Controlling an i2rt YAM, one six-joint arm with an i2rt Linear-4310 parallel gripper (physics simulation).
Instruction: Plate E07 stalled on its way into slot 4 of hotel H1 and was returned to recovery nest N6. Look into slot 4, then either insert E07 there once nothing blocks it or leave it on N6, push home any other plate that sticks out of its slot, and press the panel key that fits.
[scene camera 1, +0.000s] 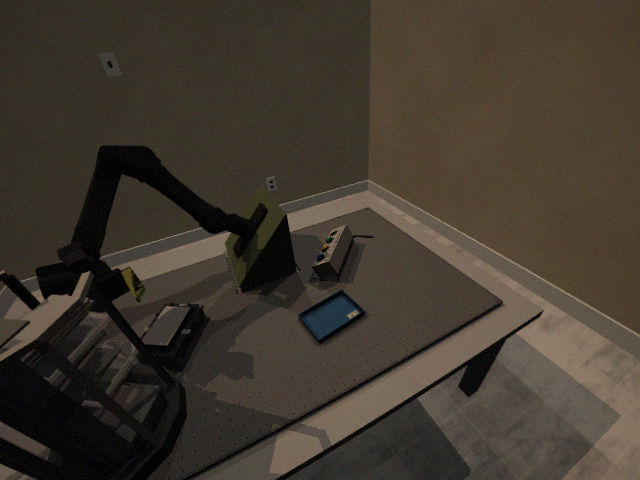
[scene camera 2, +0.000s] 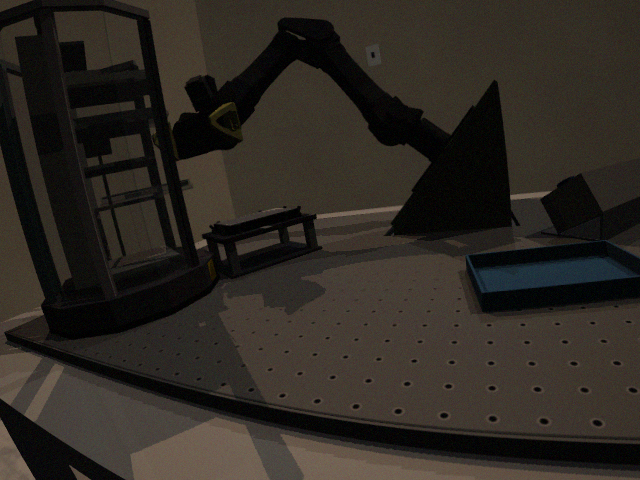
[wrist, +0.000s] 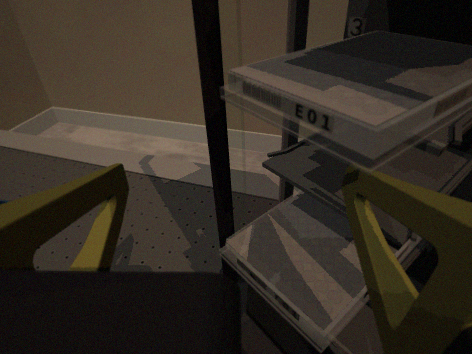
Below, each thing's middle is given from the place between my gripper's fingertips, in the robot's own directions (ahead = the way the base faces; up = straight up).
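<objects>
Hand 70 mm to the left of the dark slotted rack (scene camera 2: 97, 190), 100 mm short of it, 30 mm above it.
</objects>
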